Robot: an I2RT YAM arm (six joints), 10 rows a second.
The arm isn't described. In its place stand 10 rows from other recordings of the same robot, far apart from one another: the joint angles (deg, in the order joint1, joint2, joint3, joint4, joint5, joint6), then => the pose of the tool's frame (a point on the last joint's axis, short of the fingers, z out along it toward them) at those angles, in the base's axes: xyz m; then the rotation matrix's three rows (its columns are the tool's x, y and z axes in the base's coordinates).
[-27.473, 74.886, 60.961, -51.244, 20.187, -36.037] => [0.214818 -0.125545 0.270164], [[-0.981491 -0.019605 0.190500], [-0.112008 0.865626 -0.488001], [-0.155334 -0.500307 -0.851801]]
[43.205, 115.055, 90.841, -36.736, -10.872, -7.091] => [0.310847 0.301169 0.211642], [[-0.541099 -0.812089 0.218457], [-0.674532 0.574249 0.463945], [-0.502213 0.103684 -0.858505]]
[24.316, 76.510, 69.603, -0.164, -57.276, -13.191] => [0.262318 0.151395 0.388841], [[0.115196 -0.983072 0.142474], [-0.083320 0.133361 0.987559], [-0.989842 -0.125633 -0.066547]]
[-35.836, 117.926, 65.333, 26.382, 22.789, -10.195] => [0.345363 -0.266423 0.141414], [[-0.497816 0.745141 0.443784], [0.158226 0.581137 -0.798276], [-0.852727 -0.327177 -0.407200]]
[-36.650, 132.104, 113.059, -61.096, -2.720, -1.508] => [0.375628 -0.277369 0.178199], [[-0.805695 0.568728 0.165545], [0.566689 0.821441 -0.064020], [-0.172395 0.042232 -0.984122]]
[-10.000, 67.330, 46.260, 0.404, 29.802, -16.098] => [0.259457 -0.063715 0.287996], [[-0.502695 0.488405 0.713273], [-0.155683 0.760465 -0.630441], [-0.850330 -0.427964 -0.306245]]
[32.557, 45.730, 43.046, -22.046, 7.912, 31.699] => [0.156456 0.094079 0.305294], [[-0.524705 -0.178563 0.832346], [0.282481 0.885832 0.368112], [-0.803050 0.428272 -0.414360]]
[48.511, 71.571, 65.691, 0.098, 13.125, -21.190] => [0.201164 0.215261 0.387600], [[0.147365 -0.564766 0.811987], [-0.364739 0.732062 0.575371], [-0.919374 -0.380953 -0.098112]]
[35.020, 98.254, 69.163, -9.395, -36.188, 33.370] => [0.300432 0.236188 0.244147], [[-0.888574 -0.422561 0.178546], [-0.080576 0.526933 0.846079], [-0.451602 0.737417 -0.502267]]
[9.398, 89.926, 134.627, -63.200, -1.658, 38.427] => [0.251921 0.042741 0.557712], [[-0.363498 0.045477 0.930484], [0.569545 0.801253 0.183334], [-0.737216 0.596595 -0.317155]]
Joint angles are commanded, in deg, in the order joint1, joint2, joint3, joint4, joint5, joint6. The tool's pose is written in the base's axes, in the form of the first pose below.
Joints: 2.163 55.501 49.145 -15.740 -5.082 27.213
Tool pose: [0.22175 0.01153 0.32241], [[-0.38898 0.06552 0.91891], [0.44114 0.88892 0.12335], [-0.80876 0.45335 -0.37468]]
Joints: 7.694 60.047 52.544 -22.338 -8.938 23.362
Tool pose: [0.23077 0.03676 0.31541], [[-0.55809 -0.04848 0.82836], [0.31989 0.90856 0.26869], [-0.76564 0.41493 -0.49155]]
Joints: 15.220 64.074 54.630 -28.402 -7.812 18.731
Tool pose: [0.23261 0.06830 0.30288], [[-0.67745 -0.15428 0.71921], [0.14540 0.93038 0.33654], [-0.72106 0.33256 -0.60785]]
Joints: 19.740 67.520 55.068 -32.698 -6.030 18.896
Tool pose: [0.23253 0.08741 0.28564], [[-0.76269 -0.16765 0.62466], [0.06848 0.93946 0.33576], [-0.64313 0.29886 -0.70503]]
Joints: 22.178 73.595 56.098 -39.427 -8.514 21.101
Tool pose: [0.23576 0.10180 0.25881], [[-0.88526 -0.13874 0.44392], [0.02362 0.93982 0.34084], [-0.46449 0.31222 -0.82871]]
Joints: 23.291 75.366 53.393 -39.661 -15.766 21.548
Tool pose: [0.22983 0.10947 0.23765], [[-0.93505 -0.16737 0.31253], [-0.01770 0.90249 0.43036], [-0.35409 0.39687 -0.84683]]
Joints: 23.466 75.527 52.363 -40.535 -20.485 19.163
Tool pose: [0.22476 0.11115 0.23168], [[-0.94591 -0.21677 0.24138], [-0.07540 0.87053 0.48630], [-0.31555 0.44180 -0.83979]]
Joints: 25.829 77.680 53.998 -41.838 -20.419 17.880
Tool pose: [0.22558 0.12299 0.23025], [[-0.94493 -0.26092 0.19754], [-0.13772 0.86460 0.48322], [-0.29688 0.42941 -0.85292]]
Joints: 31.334 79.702 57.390 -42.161 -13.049 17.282
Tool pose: [0.22565 0.14679 0.23767], [[-0.91116 -0.33411 0.24117], [-0.21591 0.88562 0.41117], [-0.35095 0.32257 -0.87908]]
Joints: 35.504 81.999 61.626 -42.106 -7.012 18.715
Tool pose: [0.22895 0.16867 0.24893], [[-0.88347 -0.35778 0.30245], [-0.23907 0.89949 0.36573], [-0.40290 0.25080 -0.88021]]
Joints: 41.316 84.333 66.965 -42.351 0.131 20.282
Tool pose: [0.22608 0.19862 0.26570], [[-0.83695 -0.39363 0.38023], [-0.27417 0.90286 0.33119], [-0.47366 0.17294 -0.86356]]
